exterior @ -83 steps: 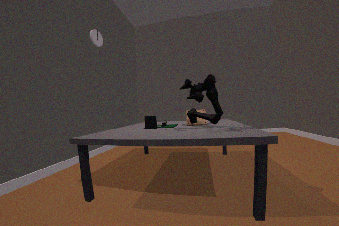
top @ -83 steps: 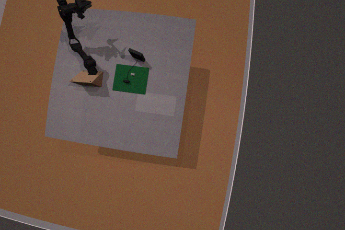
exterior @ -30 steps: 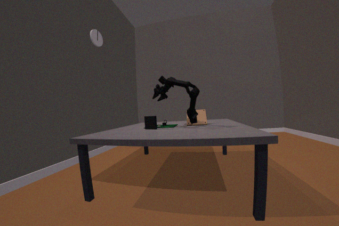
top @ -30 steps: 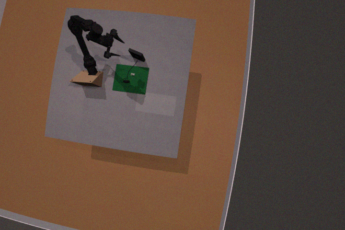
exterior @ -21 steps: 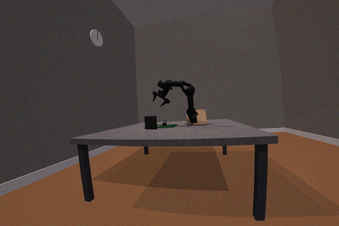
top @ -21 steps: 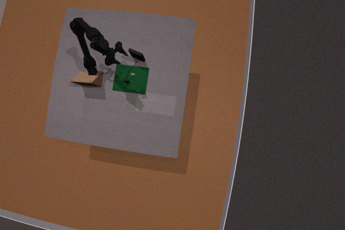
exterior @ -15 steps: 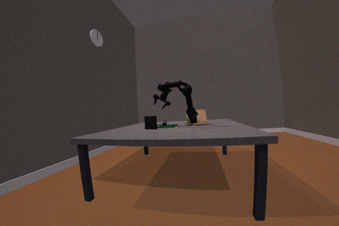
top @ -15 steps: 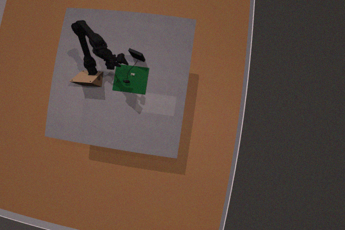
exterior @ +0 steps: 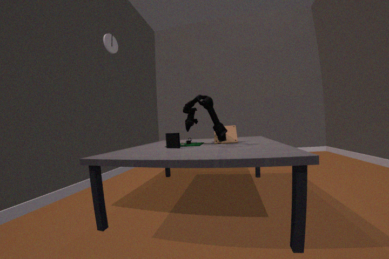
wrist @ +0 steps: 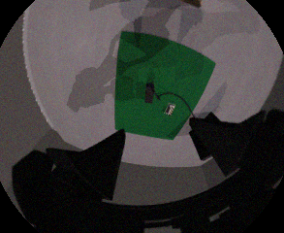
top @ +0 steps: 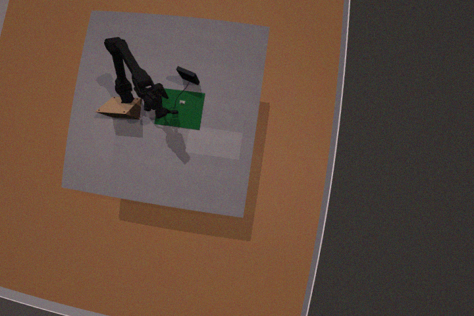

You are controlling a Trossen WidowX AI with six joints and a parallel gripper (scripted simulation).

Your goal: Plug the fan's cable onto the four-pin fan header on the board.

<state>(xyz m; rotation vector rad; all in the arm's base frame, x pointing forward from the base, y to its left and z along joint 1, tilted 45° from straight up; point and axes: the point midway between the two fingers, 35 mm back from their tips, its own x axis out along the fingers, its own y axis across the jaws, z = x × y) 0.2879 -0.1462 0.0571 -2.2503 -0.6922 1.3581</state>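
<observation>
Now: gripper tip 11 cm above the fan plug, 1 cm to the left of it and 1 cm past it. From my gripper tip the other things lie so: fan header: 13 cm below, 6 cm to the left, 4 cm ahead; then black fan: 20 cm to the left, 9 cm ahead, 7 cm below; then green board: 14 cm below, 2 cm to the left, 2 cm ahead.
</observation>
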